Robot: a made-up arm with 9 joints. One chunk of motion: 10 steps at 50 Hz.
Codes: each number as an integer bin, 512 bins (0 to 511) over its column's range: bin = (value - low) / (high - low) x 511, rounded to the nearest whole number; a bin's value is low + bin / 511 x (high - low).
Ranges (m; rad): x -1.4..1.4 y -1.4..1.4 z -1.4..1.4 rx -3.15..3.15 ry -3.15..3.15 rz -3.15..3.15
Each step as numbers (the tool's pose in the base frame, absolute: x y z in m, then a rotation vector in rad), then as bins.
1 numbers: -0.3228 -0.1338 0.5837 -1.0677 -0.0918 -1.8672
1 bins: 197 231 362 169 248 104
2 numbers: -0.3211 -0.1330 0.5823 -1.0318 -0.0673 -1.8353
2 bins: 197 231 362 172 250 107
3 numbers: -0.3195 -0.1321 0.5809 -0.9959 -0.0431 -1.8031
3 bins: 197 231 362 175 252 109
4 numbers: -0.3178 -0.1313 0.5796 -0.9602 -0.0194 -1.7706
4 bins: 198 232 361 178 254 112
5 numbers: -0.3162 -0.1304 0.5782 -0.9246 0.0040 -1.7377
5 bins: 198 232 361 181 256 115
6 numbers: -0.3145 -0.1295 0.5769 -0.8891 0.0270 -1.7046
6 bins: 198 232 361 183 258 117
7 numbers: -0.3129 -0.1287 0.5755 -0.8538 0.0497 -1.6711
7 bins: 198 232 361 186 260 120
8 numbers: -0.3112 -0.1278 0.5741 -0.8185 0.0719 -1.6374
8 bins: 199 232 360 189 261 123
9 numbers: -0.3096 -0.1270 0.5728 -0.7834 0.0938 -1.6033
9 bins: 199 232 360 192 263 125
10 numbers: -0.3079 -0.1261 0.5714 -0.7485 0.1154 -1.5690
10 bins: 199 232 360 195 265 128
